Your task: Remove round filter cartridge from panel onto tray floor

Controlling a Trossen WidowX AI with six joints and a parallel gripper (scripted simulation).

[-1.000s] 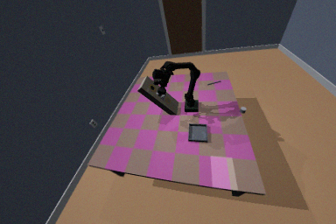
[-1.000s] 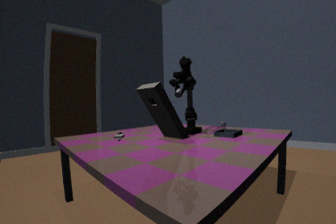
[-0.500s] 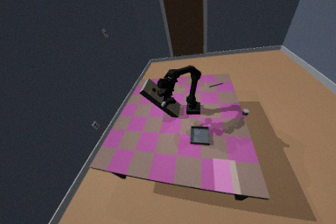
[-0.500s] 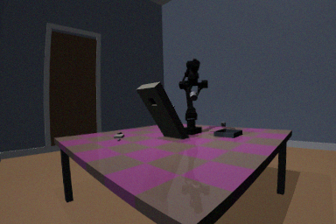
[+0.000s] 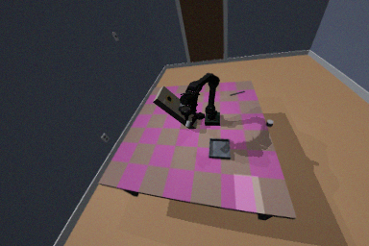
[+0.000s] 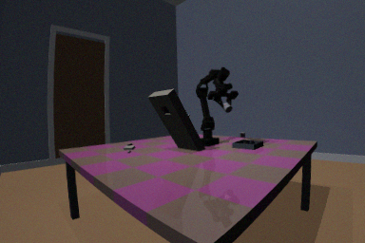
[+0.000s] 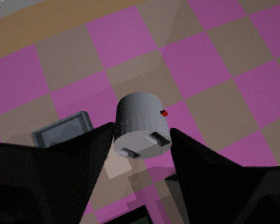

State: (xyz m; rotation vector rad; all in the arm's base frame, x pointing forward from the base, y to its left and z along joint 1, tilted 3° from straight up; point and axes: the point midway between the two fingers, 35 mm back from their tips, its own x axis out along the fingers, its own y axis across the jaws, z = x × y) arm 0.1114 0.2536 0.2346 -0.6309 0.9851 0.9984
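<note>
My gripper tip is now 250 mm above the dark tray, 200 mm past it and 20 mm to the right of it. From my gripper tip the other things lie so: round grey filter cartridge (right at my gripper tip); flat item (560 mm to the right, 360 mm ahead, 260 mm below).
</note>
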